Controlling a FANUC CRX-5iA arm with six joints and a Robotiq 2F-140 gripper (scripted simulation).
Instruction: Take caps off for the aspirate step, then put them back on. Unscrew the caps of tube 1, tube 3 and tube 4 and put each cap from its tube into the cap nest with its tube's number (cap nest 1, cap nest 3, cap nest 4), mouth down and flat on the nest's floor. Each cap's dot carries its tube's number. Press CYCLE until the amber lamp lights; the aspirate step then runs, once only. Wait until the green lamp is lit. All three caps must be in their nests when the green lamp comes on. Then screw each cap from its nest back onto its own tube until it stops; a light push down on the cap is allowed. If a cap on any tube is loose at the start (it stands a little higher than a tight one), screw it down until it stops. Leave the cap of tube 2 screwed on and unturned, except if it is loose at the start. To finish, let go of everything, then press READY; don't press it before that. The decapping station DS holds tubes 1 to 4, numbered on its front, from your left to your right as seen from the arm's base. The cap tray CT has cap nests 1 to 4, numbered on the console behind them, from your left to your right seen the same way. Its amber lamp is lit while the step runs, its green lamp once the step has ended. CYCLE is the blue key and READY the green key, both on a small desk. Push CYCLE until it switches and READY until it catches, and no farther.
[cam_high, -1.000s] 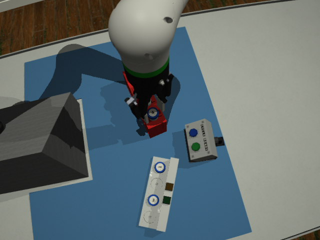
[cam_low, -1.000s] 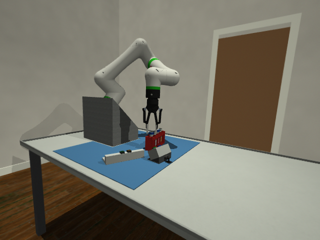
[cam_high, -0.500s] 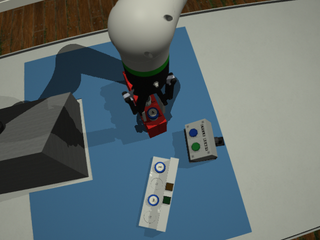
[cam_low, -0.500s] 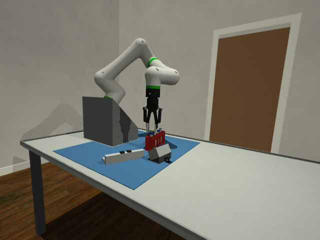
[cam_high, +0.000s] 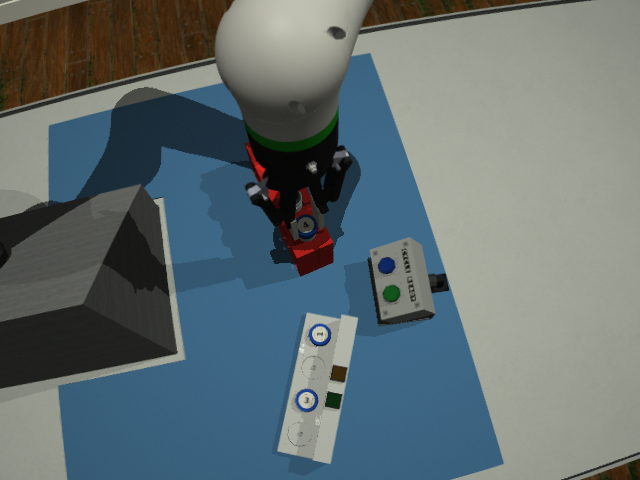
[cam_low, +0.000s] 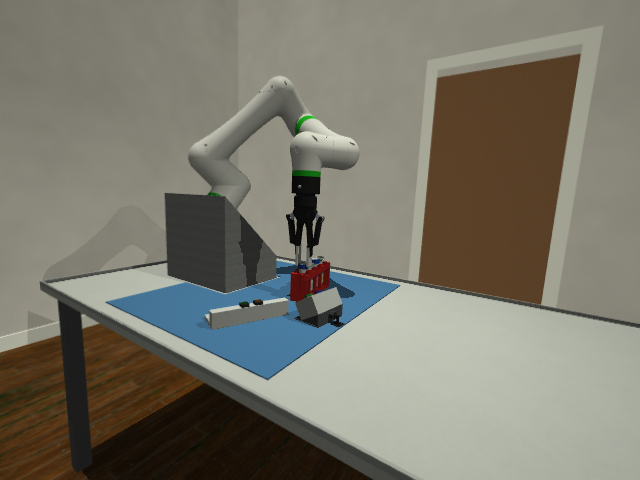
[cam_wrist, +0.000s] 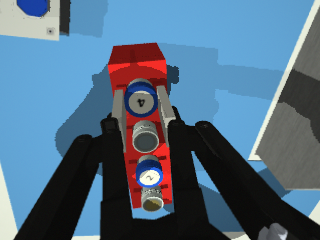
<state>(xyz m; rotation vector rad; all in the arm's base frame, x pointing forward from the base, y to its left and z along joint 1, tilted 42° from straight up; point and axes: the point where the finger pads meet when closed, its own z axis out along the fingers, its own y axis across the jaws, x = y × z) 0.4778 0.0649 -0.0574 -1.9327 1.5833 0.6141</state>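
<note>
Right now my hand is 110 mm short of the blue cycle key, 70 mm to the left of it and 80 mm above it. The rest, counted from my hand: green ready key: 100 mm ahead, 120 mm to the right, 80 mm below; small desk: 130 mm ahead, 90 mm to the right, 100 mm below.
</note>
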